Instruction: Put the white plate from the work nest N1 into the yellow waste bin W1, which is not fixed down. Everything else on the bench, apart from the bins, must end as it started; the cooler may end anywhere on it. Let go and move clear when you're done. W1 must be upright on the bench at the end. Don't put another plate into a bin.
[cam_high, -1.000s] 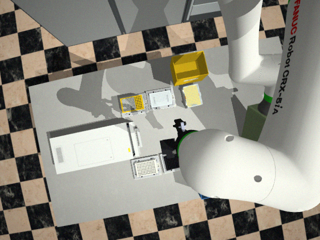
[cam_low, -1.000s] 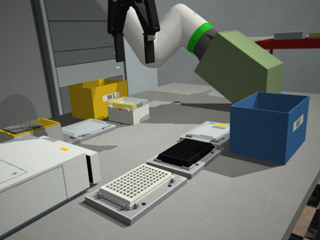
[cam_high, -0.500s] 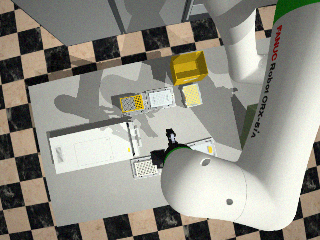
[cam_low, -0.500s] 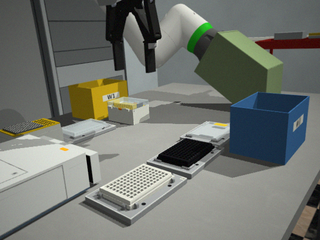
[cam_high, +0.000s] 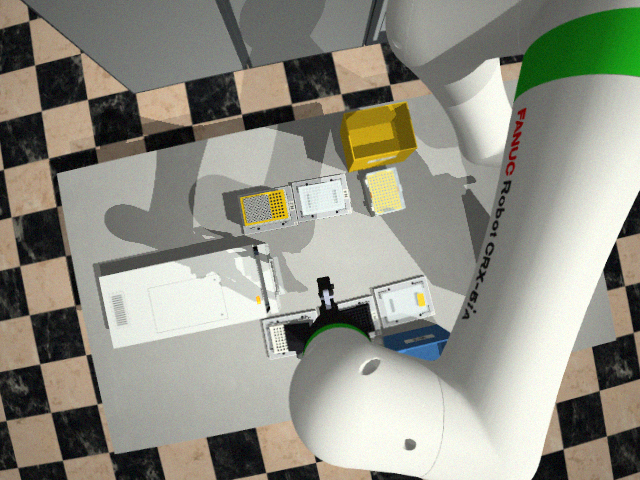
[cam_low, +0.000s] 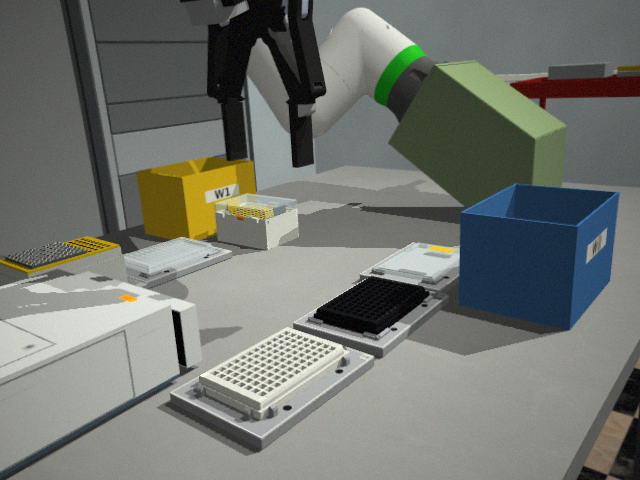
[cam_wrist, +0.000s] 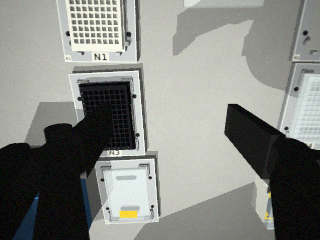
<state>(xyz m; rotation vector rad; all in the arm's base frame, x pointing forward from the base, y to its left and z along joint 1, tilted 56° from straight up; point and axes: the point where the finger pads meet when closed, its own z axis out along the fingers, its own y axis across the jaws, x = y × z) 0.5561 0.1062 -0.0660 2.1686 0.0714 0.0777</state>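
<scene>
My gripper is now 20 cm above the white plate, 12 cm short of it and 11 cm to the right of it. Round my hand: lidded plate: 23 cm behind, 20 cm below, 7 cm to the left; work nest N1: 21 cm below, 12 cm ahead, 11 cm to the left; black plate: 20 cm below, 10 cm to the left, 6 cm behind.
</scene>
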